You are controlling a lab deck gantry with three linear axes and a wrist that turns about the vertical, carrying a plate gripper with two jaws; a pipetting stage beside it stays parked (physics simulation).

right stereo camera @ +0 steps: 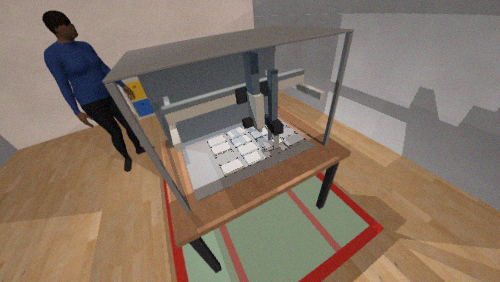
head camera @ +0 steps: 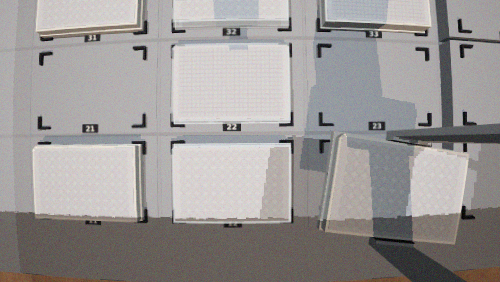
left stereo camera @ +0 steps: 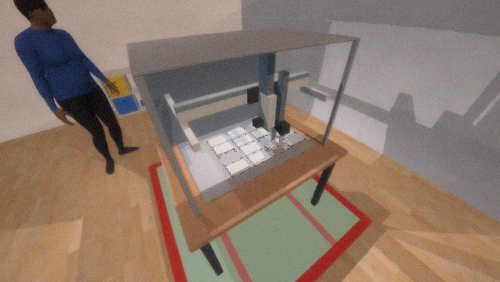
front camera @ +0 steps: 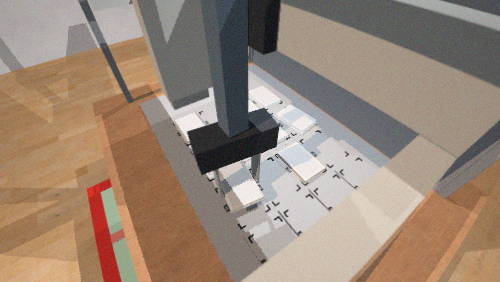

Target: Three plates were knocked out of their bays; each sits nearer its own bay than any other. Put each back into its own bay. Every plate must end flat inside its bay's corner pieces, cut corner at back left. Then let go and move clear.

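My gripper is shut on a white plate, its two jaws against the plate's front and back long edges. The plate hangs a little above the front-row bay right of bay 12, turned clockwise in the head view; its cut corner is at back left. It hides most of that bay; one back-left corner piece shows. In the head view a plate lies in bay 11, a second plate in bay 12 and a third plate in bay 22, all looking square to their bays. Two bays, 21 and 23, show no plate.
More plates stand in the row behind, bays 31 to 33. The pipetting stage stands beside my gripper's column. A step runs right of bay 23. A person stands behind the enclosure at left.
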